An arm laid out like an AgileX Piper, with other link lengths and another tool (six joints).
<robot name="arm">
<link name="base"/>
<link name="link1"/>
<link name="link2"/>
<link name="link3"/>
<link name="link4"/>
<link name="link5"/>
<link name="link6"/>
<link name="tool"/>
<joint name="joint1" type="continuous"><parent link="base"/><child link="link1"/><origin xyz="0.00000 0.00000 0.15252"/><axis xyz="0 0 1"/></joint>
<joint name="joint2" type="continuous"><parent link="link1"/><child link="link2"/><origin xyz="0.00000 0.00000 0.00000"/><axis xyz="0 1 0"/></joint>
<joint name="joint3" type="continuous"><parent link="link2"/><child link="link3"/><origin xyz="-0.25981 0.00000 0.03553"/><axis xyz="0 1 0"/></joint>
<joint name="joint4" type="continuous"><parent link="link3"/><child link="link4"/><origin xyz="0.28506 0.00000 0.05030"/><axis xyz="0.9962 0 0.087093"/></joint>
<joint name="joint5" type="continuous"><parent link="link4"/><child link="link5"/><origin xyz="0.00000 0.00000 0.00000"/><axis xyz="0 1 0"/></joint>
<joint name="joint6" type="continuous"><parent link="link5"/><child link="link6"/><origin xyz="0.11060 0.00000 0.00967"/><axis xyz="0.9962 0 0.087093"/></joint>
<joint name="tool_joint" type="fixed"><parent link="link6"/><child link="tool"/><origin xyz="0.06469 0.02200 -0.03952" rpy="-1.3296 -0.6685 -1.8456"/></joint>
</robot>
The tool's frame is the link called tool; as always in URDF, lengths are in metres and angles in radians. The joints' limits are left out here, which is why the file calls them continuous.
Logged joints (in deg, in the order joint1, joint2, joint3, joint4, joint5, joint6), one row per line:
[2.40 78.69 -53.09 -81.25 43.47 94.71]
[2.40 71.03 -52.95 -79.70 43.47 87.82]
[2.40 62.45 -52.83 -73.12 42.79 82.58]
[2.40 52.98 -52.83 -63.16 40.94 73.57]
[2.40 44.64 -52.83 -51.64 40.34 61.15]
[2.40 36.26 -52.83 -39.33 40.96 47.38]
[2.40 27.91 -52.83 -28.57 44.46 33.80]
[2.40 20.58 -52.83 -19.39 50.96 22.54]
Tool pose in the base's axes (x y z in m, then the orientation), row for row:
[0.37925 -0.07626 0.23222 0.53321 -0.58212 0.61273 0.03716]
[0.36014 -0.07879 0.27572 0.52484 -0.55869 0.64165 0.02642]
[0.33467 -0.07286 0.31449 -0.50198 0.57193 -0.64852 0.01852]
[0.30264 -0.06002 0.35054 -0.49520 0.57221 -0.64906 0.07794]
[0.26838 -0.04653 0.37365 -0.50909 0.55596 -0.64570 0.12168]
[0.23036 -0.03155 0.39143 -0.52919 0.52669 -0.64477 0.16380]
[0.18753 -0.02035 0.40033 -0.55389 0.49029 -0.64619 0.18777]
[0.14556 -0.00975 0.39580 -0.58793 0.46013 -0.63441 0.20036]
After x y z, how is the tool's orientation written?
As a quaternion, x y z w.
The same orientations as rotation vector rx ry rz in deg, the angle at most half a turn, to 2 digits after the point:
[93.77 -102.37 107.76]
[92.91 -98.91 113.59]
[-89.31 101.75 -115.38]
[-84.97 98.18 -111.37]
[-85.15 92.99 -108.00]
[-86.44 86.04 -105.32]
[-89.30 79.05 -104.18]
[-94.15 73.68 -101.59]

